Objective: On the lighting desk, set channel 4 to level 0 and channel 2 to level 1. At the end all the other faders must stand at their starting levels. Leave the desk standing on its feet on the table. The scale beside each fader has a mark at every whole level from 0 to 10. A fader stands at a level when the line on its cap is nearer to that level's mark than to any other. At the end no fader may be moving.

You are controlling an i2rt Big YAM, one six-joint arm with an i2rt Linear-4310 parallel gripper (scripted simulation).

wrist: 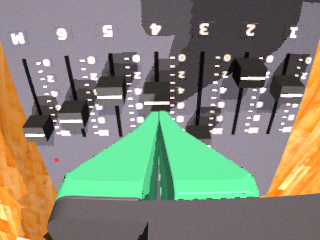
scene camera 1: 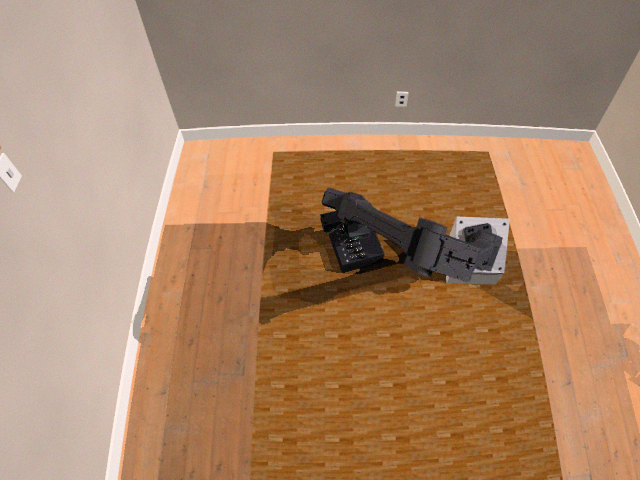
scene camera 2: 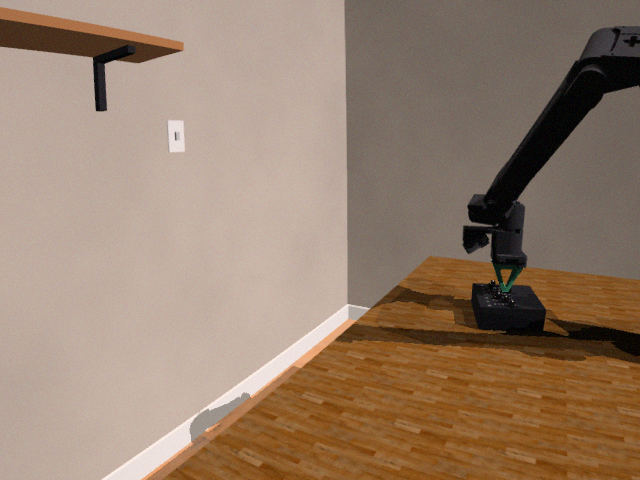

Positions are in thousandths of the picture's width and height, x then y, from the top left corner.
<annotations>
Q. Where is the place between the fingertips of my gripper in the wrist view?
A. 495, 502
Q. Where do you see a channel 5 fader cap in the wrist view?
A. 345, 377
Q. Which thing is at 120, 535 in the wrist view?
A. A master fader cap.
</annotations>
